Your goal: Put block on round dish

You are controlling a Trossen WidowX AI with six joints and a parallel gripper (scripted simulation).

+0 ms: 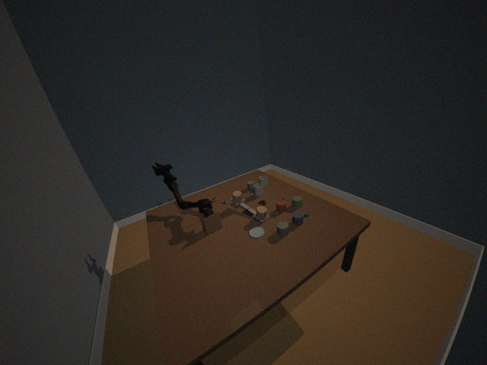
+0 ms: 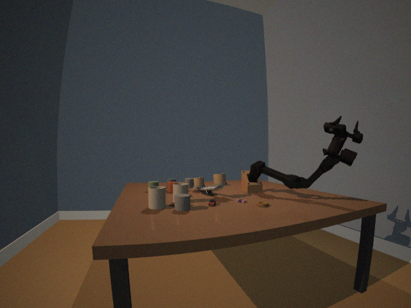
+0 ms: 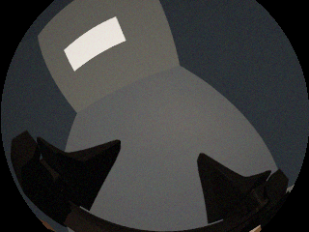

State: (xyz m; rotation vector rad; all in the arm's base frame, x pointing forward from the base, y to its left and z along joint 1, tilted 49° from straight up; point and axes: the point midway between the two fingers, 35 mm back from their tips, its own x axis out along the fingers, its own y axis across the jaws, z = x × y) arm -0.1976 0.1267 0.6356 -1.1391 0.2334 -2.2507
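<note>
Right now the tan cup is 580 mm ahead of my gripper tip, 720 mm to the right of it and 370 mm below it. Round my gripper tip: pink eraser 450 mm ahead, 310 mm to the right, 420 mm below; then small grey balance 550 mm ahead, 570 mm to the right, 410 mm below; then yellow ring 390 mm ahead, 200 mm to the right, 420 mm below.
</note>
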